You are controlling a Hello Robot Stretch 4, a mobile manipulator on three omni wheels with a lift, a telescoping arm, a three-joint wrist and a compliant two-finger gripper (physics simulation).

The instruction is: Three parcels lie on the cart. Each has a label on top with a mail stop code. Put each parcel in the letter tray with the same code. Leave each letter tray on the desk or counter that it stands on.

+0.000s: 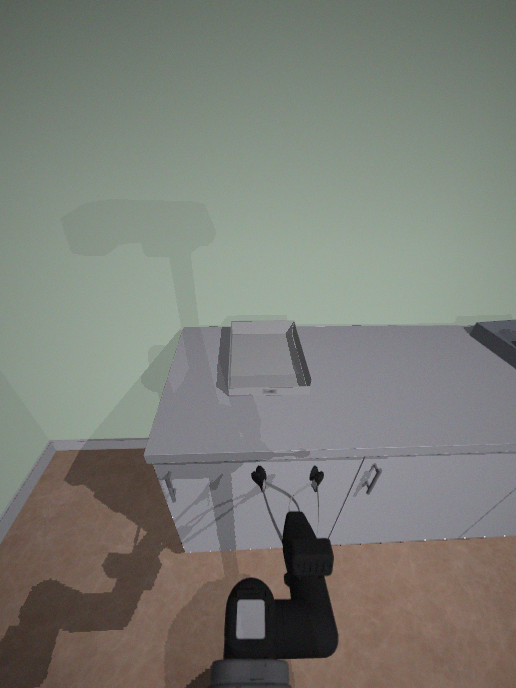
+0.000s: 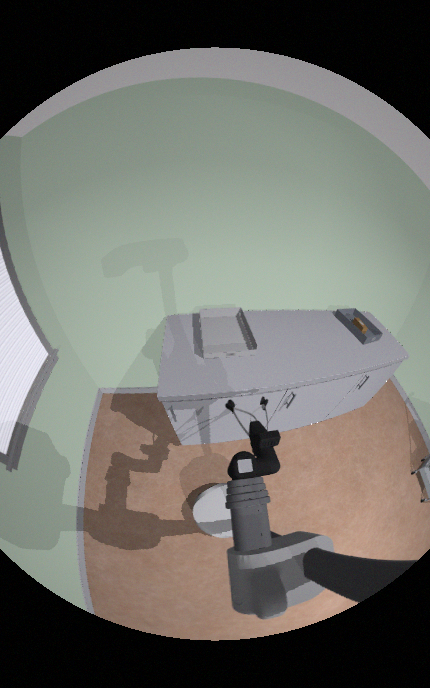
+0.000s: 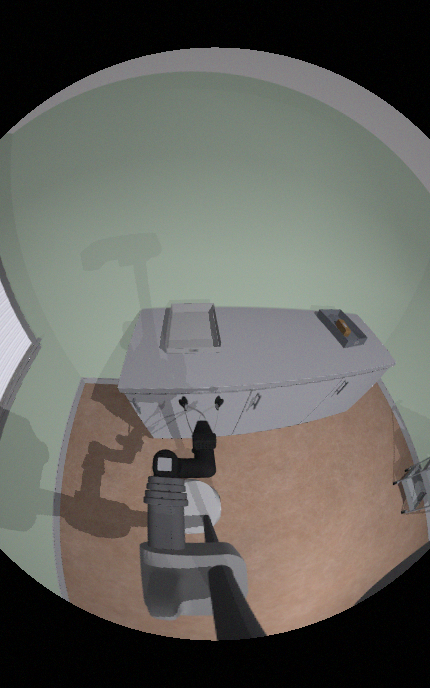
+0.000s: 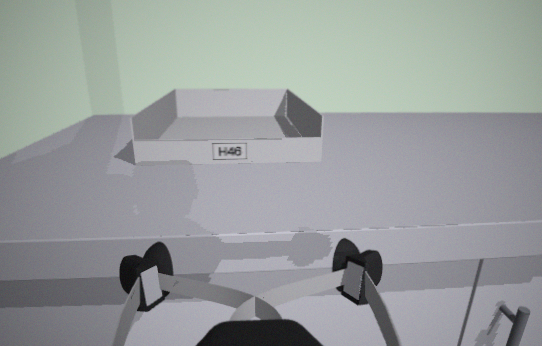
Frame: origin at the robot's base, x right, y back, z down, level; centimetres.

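Where they show: gripper, fingertip midpoint: (image 1: 286, 468) (image 2: 245, 399) (image 3: 200, 397) (image 4: 253, 262); robot's base, link origin: (image 2: 222, 509) (image 3: 191, 505).
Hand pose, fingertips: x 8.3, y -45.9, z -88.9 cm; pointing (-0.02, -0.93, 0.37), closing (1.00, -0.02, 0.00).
Note:
Each offset is from my fingertips to the top centre of the thing. Level surfaces: height alone.
A light grey letter tray {dy -41.8, dx -4.1, dz -5.9 cm} (image 1: 269, 391) (image 2: 229, 354) (image 3: 193, 350) (image 4: 277, 150) stands near the left end of the counter, with the label H46 on its front. No parcel shows in it. A dark grey letter tray {dy -46.6, dx +98.8, dz -5.7 cm} (image 1: 491, 345) (image 2: 350, 327) (image 3: 333, 332) stands at the right end; an orange-brown parcel {dy -45.8, dx +99.1, dz -4.8 cm} (image 2: 360, 324) (image 3: 343, 327) lies inside it. Its codes are not readable. My gripper (image 1: 287, 477) (image 2: 247, 403) (image 3: 201, 402) (image 4: 253, 262) is open and empty, in front of the counter's front edge and short of the light tray.
The grey counter {dz +0.6 cm} (image 1: 388, 389) (image 2: 299, 355) (image 3: 273, 350) (image 4: 425, 185) has doors with bar handles and stands against a green wall. A wheeled cart (image 3: 415, 489) shows partly at the right edge. A white round object (image 2: 210, 509) (image 3: 205, 502) is on the floor below my arm.

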